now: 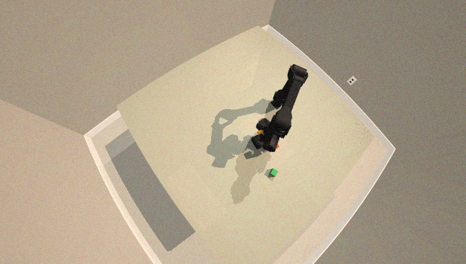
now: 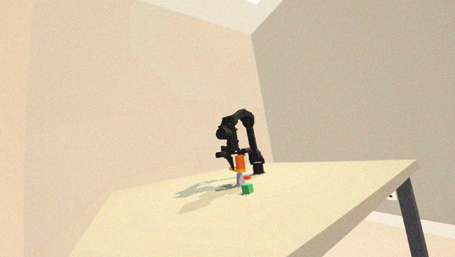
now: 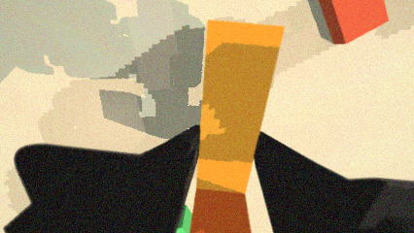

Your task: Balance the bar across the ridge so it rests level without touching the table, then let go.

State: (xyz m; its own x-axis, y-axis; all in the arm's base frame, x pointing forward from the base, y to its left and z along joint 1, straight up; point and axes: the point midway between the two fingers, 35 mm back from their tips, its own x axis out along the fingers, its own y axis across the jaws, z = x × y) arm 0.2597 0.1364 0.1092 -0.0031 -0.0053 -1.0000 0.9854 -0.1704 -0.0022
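The flat red block is 10 cm behind my gripper tip, 8 cm to the right of it and 7 cm below it. Round my gripper tip: green cube 17 cm to the left, 7 cm ahead, 6 cm below.
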